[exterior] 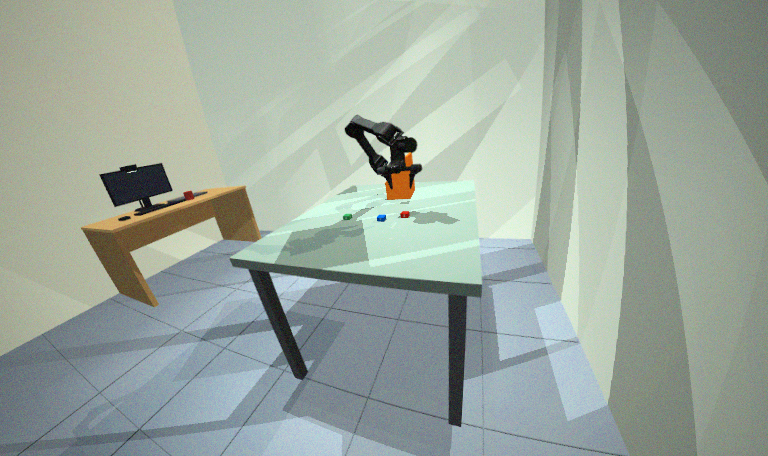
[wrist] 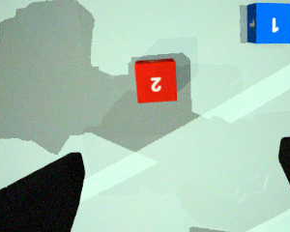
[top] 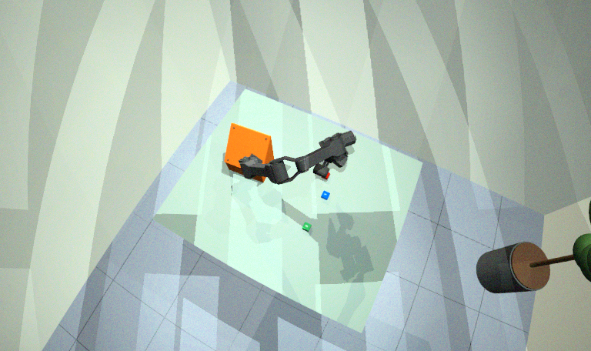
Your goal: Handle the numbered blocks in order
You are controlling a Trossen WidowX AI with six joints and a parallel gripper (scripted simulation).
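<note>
The blue block lies 12 cm below my gripper tip, 8 cm to the right of it and 6 cm ahead of it. Round my gripper tip: red block 12 cm below, 1 cm to the left, 1 cm ahead; then green block 26 cm to the right, 12 cm below, 7 cm ahead.
</note>
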